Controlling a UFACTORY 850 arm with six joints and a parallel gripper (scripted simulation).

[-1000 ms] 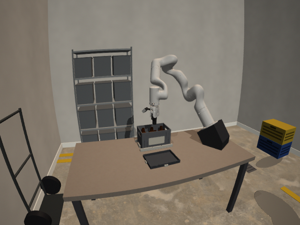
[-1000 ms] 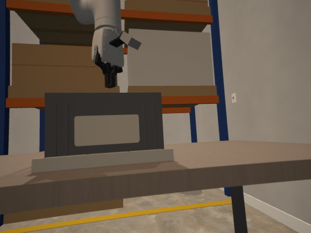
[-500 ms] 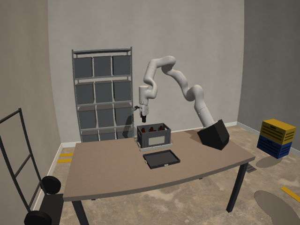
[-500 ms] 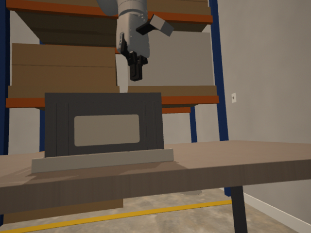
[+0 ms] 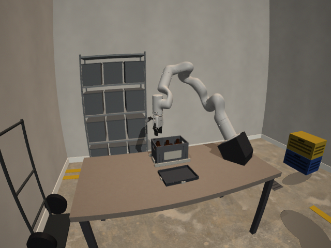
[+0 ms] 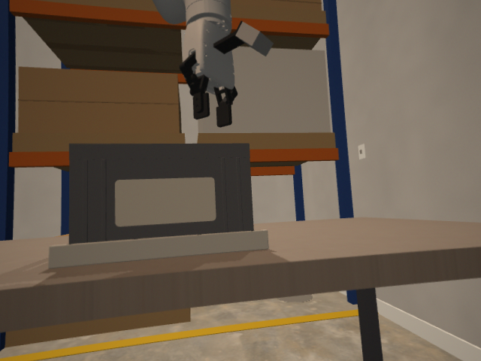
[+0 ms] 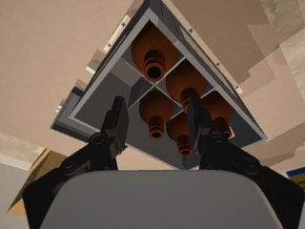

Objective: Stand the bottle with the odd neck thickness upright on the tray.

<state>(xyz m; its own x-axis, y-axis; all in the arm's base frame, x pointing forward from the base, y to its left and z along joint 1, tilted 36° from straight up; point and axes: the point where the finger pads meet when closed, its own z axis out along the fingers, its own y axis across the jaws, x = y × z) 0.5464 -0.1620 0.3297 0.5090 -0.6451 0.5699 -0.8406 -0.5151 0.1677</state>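
My hand is 7 cm past the dark grey crate, 6 cm to the right of it and 16 cm above it. From my hand the other things lie so: black tray (3 cm ahead, 33 cm to the left, 23 cm below); then bottle (17 cm behind, 5 cm to the left, 16 cm below).
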